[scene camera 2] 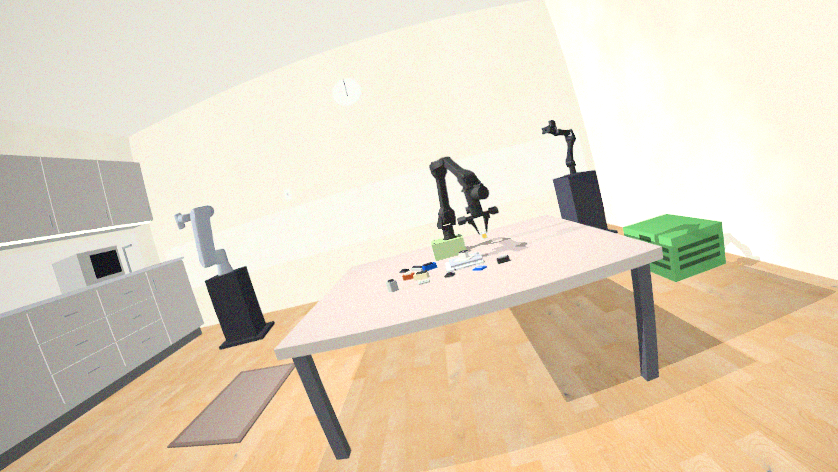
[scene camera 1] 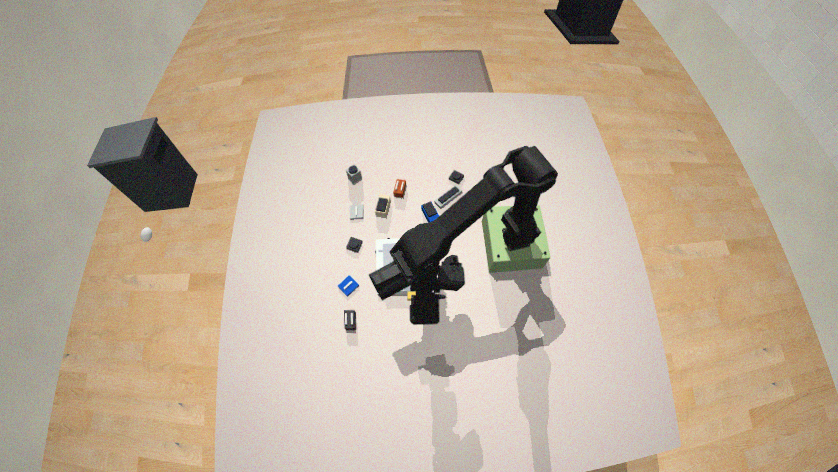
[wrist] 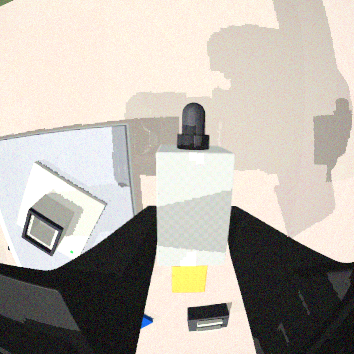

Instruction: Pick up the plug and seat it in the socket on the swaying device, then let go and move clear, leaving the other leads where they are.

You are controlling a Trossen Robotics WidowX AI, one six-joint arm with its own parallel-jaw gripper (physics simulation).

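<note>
The plug (wrist: pixel 194 200) has a white block body, a black cable stub and a yellow tip (scene camera 1: pixel 411 295) (scene camera 2: pixel 484 236). My gripper (wrist: pixel 192 214) (scene camera 2: pixel 484 232) is shut on its body and holds it above the table. The arm hides the fingers in scene camera 1. The device (scene camera 1: pixel 383 253) (scene camera 2: pixel 466 262) is a pale tray (wrist: pixel 75 145) with a turned cream plate (wrist: pixel 91 207) on it. The plate carries a raised socket block (wrist: pixel 52 207) with a dark-rimmed square opening. In the wrist view it lies left of the plug, apart from it. A small green light shows on the plate.
Loose connectors on the table include black (scene camera 1: pixel 350 320) (scene camera 2: pixel 503 259) (wrist: pixel 207 318), blue (scene camera 1: pixel 348 285) (scene camera 2: pixel 479 267), dark (scene camera 1: pixel 353 244), silver (scene camera 1: pixel 356 212), tan (scene camera 1: pixel 382 206), red (scene camera 1: pixel 399 187) and another blue one (scene camera 1: pixel 429 211). The arm stands on a green base (scene camera 1: pixel 516 262) (scene camera 2: pixel 448 248).
</note>
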